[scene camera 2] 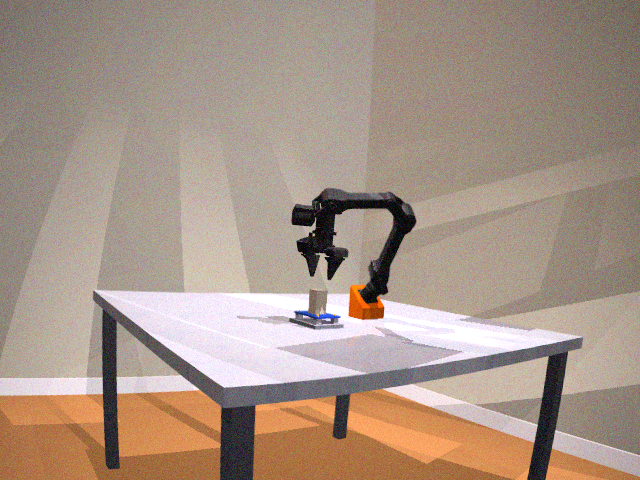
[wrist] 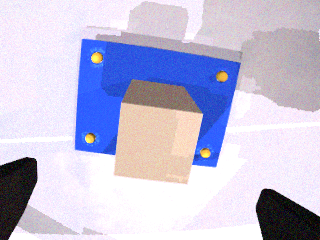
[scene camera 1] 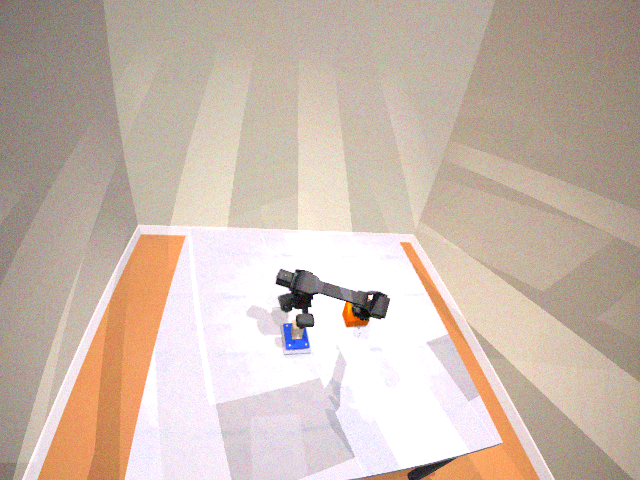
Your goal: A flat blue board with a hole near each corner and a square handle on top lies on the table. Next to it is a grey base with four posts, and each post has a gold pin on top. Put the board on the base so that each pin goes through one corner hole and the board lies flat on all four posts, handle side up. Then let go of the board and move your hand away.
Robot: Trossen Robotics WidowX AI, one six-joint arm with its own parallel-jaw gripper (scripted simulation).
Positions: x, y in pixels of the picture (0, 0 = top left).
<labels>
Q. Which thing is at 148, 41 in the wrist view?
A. A grey base.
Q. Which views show my gripper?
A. Scene camera 2, the wrist view and scene camera 1: all of them.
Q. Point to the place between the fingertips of my gripper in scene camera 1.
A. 299, 318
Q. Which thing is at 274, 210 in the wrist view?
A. My gripper.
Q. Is my gripper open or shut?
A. Open.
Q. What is my gripper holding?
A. Nothing.
</labels>
